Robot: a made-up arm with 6 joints.
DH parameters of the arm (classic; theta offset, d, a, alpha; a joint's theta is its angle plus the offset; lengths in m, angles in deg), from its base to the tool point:
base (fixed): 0 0 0 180
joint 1: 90 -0.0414 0.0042 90
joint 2: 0 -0.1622 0.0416 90
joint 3: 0 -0.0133 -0.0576 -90
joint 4: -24.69 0 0.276 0
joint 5: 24.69 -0.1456 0.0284 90
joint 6: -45.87 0 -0.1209 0
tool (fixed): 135.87 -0.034 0 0
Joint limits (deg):
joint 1: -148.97..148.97
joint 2: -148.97..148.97
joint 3: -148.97..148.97
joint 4: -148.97..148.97
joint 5: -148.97..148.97
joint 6: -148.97..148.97
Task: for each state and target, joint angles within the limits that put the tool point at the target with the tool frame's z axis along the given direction. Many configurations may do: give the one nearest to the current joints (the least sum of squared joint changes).
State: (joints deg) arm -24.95 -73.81 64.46 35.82 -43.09 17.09
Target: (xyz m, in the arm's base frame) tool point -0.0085 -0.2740 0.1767 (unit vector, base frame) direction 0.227 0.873 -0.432
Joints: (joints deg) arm -29.16 -99.26 117.27 90.12 -45.58 -0.27
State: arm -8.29 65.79 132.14 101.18 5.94 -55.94
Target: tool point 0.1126 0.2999 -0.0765 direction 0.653 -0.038 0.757
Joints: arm 41.58 74.58 148.47 84.67 16.22 -69.01
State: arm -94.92 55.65 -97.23 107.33 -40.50 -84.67
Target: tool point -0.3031 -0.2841 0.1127 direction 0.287 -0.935 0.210
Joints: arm -107.32 94.83 -102.06 86.68 4.58 -98.46
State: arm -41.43 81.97 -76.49 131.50 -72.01 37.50
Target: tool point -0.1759 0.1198 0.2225 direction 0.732 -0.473 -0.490
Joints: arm -86.92 123.99 -92.20 140.90 -115.22 22.68
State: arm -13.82 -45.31 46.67 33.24 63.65 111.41
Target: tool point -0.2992 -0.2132 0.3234 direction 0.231 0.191 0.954
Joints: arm -18.28 -63.68 19.09 11.98 46.65 121.28
